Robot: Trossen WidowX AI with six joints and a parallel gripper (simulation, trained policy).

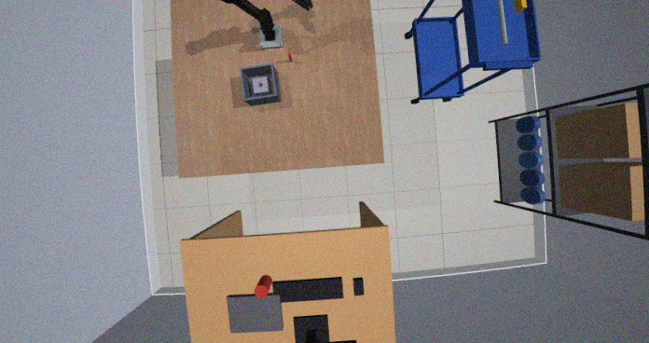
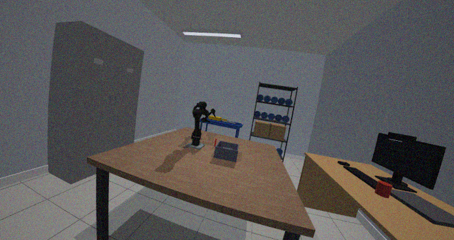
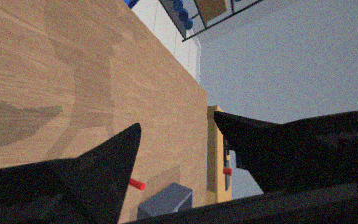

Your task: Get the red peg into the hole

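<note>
The red peg is 20 cm below my gripper tip, 15 cm to the right of it and 10 cm ahead of it. The rest, counted from my gripper tip: plate 34 cm to the right, 26 cm ahead, 20 cm below; then grey box 34 cm to the right, 26 cm ahead, 22 cm below.
</note>
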